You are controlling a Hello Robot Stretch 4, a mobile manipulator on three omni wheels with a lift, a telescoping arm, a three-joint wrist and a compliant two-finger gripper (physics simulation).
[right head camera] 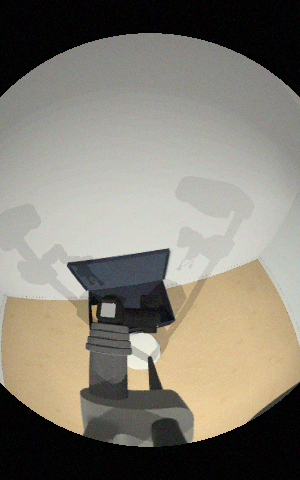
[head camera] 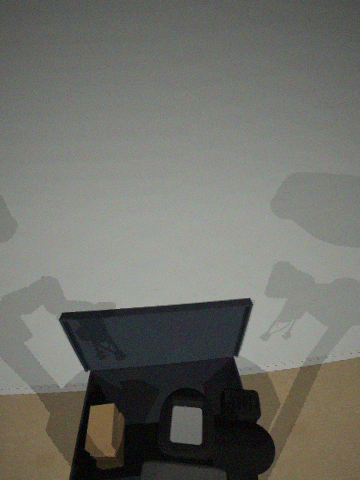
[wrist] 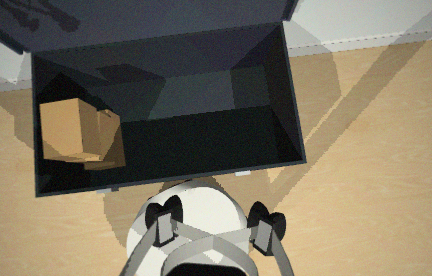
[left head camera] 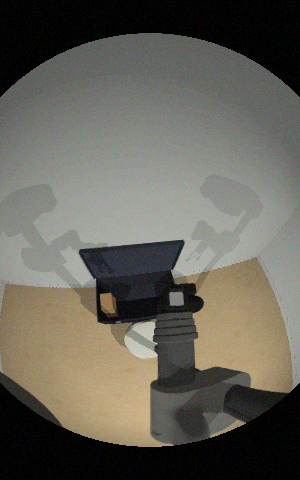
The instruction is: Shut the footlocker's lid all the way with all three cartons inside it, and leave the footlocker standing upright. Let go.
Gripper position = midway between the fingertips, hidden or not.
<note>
In view: my gripper (wrist: 215,214) and a dark blue footlocker (head camera: 137,357).
The dark blue footlocker is seen too in the wrist view (wrist: 197,95) and in the left head camera view (left head camera: 136,274).
</note>
